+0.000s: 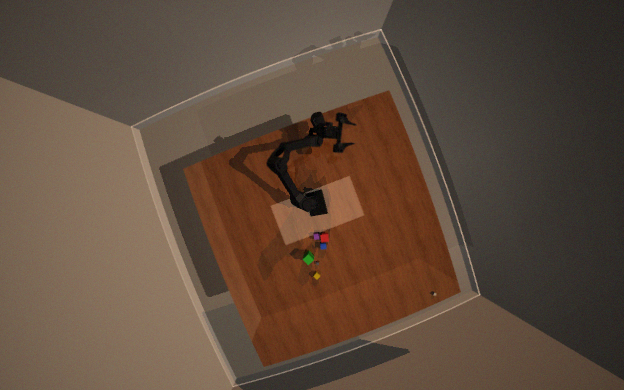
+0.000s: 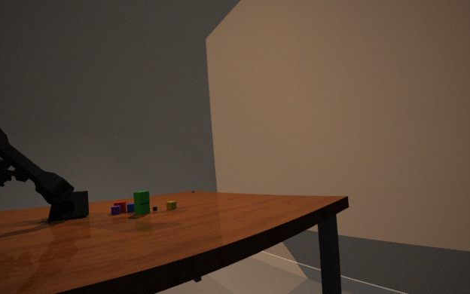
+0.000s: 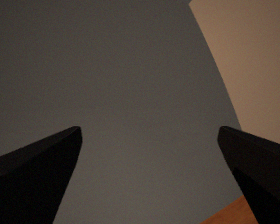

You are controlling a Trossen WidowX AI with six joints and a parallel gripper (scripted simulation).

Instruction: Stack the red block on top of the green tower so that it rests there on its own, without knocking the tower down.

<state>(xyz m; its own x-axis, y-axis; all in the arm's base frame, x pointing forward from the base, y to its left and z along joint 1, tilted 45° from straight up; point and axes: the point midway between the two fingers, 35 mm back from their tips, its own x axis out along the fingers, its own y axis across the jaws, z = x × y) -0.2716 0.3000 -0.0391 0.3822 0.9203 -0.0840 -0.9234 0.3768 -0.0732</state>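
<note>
My gripper tip is 470 mm short of the red block, 250 mm to the left of it and 230 mm above it. Round my gripper tip: blue block: 510 mm ahead, 270 mm to the right, 240 mm below; green block: 550 mm ahead, 360 mm to the right, 190 mm below; purple block: 450 mm ahead, 290 mm to the right, 240 mm below.
</note>
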